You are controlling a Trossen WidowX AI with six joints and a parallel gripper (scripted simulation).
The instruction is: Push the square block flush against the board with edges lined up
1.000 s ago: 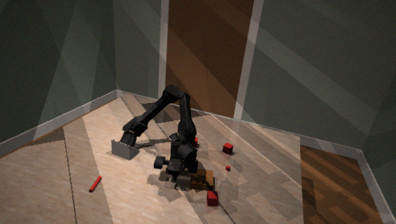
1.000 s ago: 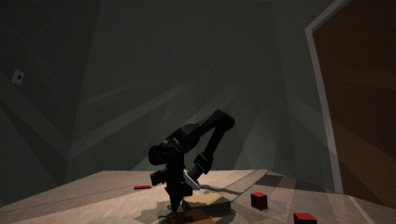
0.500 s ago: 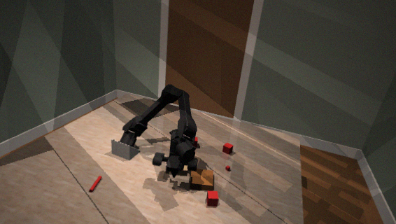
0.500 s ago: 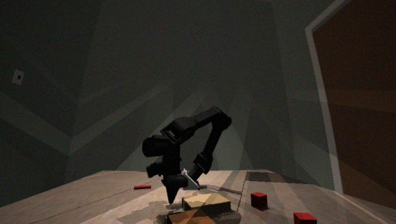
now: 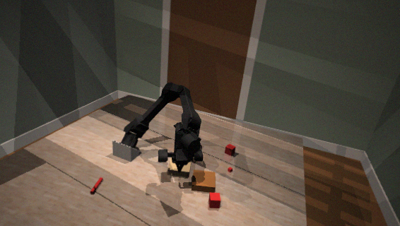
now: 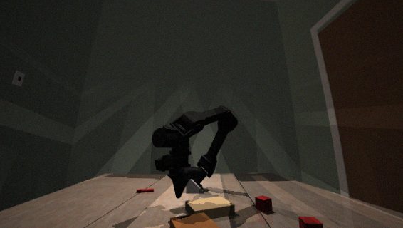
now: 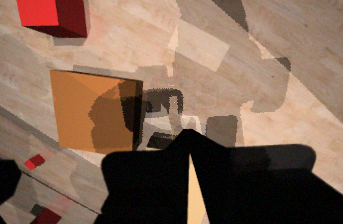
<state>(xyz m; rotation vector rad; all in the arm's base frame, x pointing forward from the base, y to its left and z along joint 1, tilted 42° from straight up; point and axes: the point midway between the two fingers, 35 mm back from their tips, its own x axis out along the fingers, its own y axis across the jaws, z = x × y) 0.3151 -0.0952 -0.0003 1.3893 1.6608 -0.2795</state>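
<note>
Now: gripper tip 110 mm to the right of the pale tan board, 40 mm past it and 40 mm above it. Round my gripper tip: orange square block (100 mm ahead, 50 mm to the left, 40 mm below); red stick (290 mm behind, 170 mm to the right, 50 mm below); small red ball (190 mm to the left, 190 mm ahead, 50 mm below).
</note>
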